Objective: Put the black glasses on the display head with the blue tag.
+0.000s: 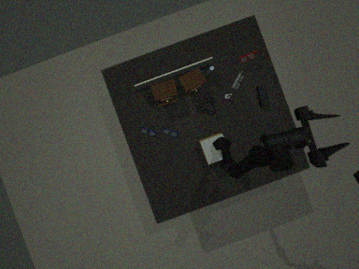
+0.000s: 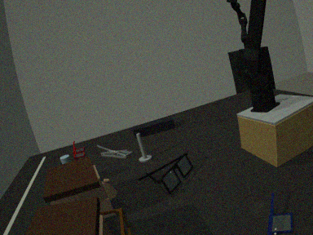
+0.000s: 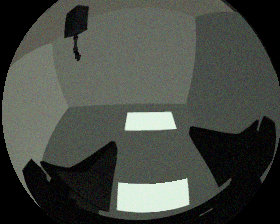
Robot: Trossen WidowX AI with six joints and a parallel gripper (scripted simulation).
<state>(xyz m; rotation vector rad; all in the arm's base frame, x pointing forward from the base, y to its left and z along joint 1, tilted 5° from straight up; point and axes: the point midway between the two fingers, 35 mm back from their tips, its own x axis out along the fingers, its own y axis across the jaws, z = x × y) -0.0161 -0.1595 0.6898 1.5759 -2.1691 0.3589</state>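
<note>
Right now my gripper tip is 770 mm above the white stand, 260 mm short of it and 40 mm to the left of it. Round my gripper tip: pale blue tag (750 mm below, 490 mm ahead, 20 mm to the right); then white strip (740 mm below, 620 mm ahead, 230 mm to the left); then black bar (780 mm below, 270 mm to the right, 120 mm ahead).
</note>
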